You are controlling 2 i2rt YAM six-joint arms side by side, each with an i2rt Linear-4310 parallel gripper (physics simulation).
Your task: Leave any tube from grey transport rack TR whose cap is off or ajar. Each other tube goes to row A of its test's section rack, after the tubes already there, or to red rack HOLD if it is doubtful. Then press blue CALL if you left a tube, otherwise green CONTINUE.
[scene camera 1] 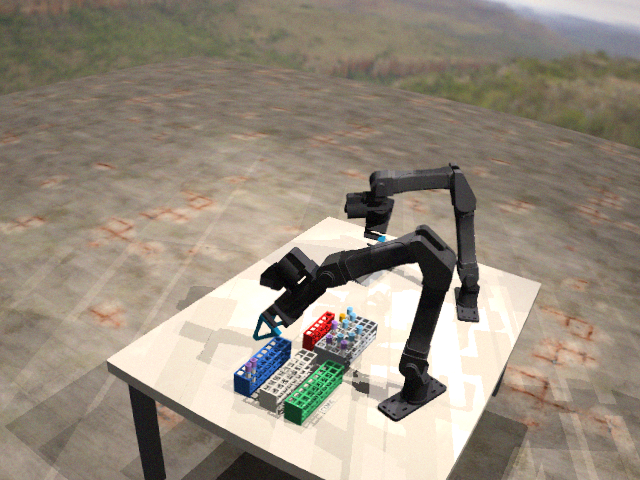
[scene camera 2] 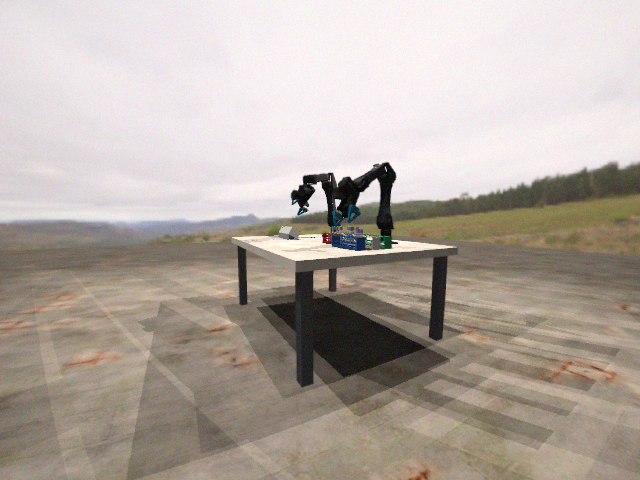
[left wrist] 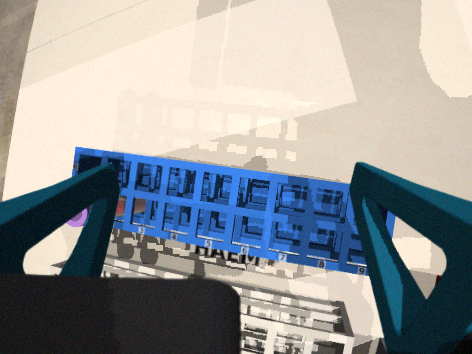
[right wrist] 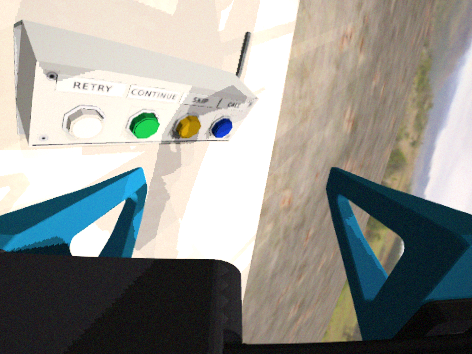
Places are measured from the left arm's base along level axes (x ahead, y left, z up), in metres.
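Pixels of known places: left gripper, fingertip midpoint: [scene camera 1: 262, 332] [scene camera 2: 341, 224] [left wrist: 234, 175]; right gripper, fingertip midpoint: [scene camera 1: 378, 225] [scene camera 2: 295, 210] [right wrist: 236, 177]; left arm's base at its link origin: [scene camera 1: 413, 399]; right arm's base at its link origin: [scene camera 1: 466, 305].
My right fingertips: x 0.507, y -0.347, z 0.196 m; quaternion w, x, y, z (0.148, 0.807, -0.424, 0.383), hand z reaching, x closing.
Observation:
For each thing: its top centre in the pictures, then the offset to it from my right fingertips. "spot": a spot on its surface instead.
- Grey rack TR at a spot on its surface: [scene camera 1: 329, 355] spot: dy +0.440, dx -0.285, dz -0.151 m
- blue HAEM rack at its top centre: [left wrist: 213, 207] [scene camera 1: 263, 356] [scene camera 2: 347, 236] dy +0.594, dx -0.208, dz -0.138 m
- purple cap at a spot on its surface: [left wrist: 76, 217] spot: dy +0.648, dx -0.243, dz -0.101 m
- panel with green CONTINUE, top centre: [right wrist: 182, 104] [scene camera 2: 289, 226] dy -0.039, dx +0.038, dz -0.112 m
- blue CALL at its top centre: [right wrist: 227, 131] dy -0.118, dx +0.035, dz -0.121 m
- pale rack at a spot on its surface: [scene camera 1: 268, 399] spot: dy +0.666, dx -0.326, dz -0.161 m
- green rack at its top centre: [scene camera 1: 315, 382] [scene camera 2: 374, 235] dy +0.551, dx -0.360, dz -0.138 m
- button box at a spot on its surface: [right wrist: 50, 107] spot: dy +0.053, dx -0.002, dz -0.128 m
- white RETRY at its top centre: [right wrist: 90, 129] dy +0.026, dx -0.008, dz -0.121 m
- yellow SKIP at its top centre: [right wrist: 194, 130] dy -0.070, dx +0.021, dz -0.121 m
Grey rack TR [scene camera 1: 329, 355] holds several tubes with light-blue, purple and orange caps; cap seating is too small to judge. Two purple-capped tubes [scene camera 1: 250, 364] stand at the near end of the blue HAEM rack [scene camera 1: 240, 384] [scene camera 2: 358, 242] [left wrist: 272, 220]. One purple cap [left wrist: 76, 217] shows behind a finger in the left wrist view. Red rack HOLD [scene camera 1: 307, 341] [scene camera 2: 324, 237] stands beside TR. My left gripper [scene camera 1: 267, 334] [left wrist: 234, 175] is open and empty above the blue rack. My right gripper [right wrist: 236, 177] is open and empty, near the panel with green CONTINUE [right wrist: 145, 125] and blue CALL [right wrist: 222, 128].
A pale rack [scene camera 1: 268, 399] and a green rack [scene camera 1: 293, 413] [scene camera 2: 386, 241] stand parallel to the blue one, with no tubes visible in them. The button box [scene camera 2: 287, 233] [right wrist: 50, 107] also carries white RETRY [right wrist: 85, 125] and yellow SKIP [right wrist: 188, 127], near the table edge.

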